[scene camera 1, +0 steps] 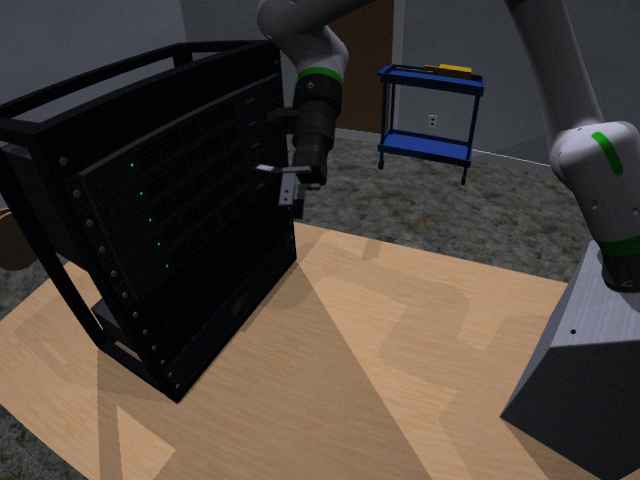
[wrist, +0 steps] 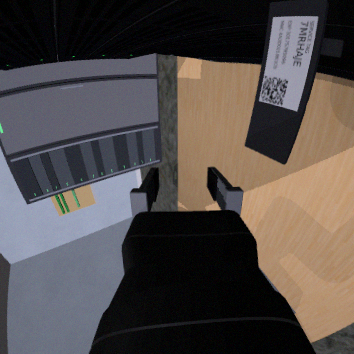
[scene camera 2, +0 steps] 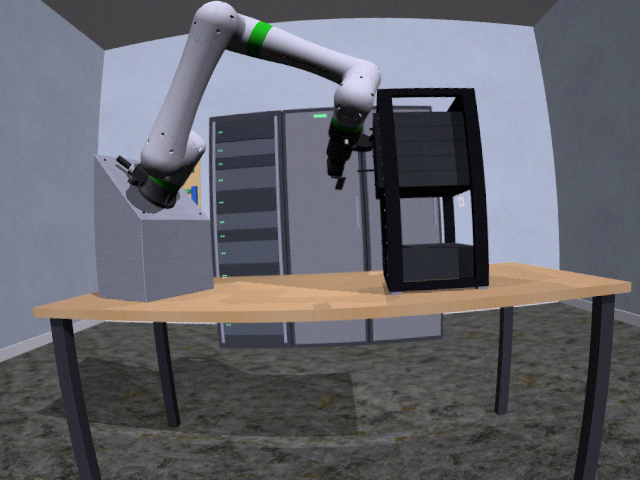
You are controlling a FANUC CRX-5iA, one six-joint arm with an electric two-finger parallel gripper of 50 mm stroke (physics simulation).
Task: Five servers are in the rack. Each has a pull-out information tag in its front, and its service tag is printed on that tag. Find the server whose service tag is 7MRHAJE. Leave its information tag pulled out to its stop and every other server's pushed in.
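Frame: origin at the arm's base, x left, y ahead, z down, level; millimetres.
Seen in the pictures: gripper, fingertip midpoint: (scene camera 1: 291, 212) (wrist: 182, 176) (scene camera 2: 337, 182); arm's base at its link origin: (scene camera 2: 156, 194).
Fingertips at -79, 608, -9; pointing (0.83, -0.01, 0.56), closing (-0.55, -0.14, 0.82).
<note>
Pixels of each thing's top centre, then the offset from my fingertips to it, as dx, dy, dz. "spot": a spot on its surface instead.
- black rack at its top centre: (scene camera 1: 134, 69) (scene camera 2: 415, 111) -67, +274, -243
- information tag at its top centre: (wrist: 290, 40) (scene camera 1: 261, 167) (scene camera 2: 371, 169) -114, +78, -24
- pushed-in tab, surface spot: (wrist: 332, 47) spot: -123, +86, +21
The black rack (scene camera 1: 170, 100) (scene camera 2: 478, 206) holds five stacked servers (scene camera 1: 196, 170) (scene camera 2: 429, 149) with green lights. One information tag (scene camera 1: 264, 167) (scene camera 2: 365, 170) (wrist: 287, 75) stands out from the fourth server from the top. Its white label reads 7MRHAJE in the wrist view. The pushed-in tab (wrist: 332, 47) of the server beside it shows there too. The other tags show as small tabs near the rack face in scene camera 1. My gripper (scene camera 1: 293, 196) (scene camera 2: 339, 182) (wrist: 182, 176) is open and empty, pointing down in front of the rack, apart from the pulled-out tag. How far that tag is from its stop cannot be told.
The rack stands on the wooden table (scene camera 1: 310, 413) (scene camera 2: 310, 312). The grey robot pedestal (scene camera 1: 573, 403) (scene camera 2: 175, 258) stands opposite. A blue cart (scene camera 1: 431, 82) stands on the floor beyond the table. Tall grey cabinets (scene camera 2: 325, 206) (wrist: 90, 105) stand behind the table.
</note>
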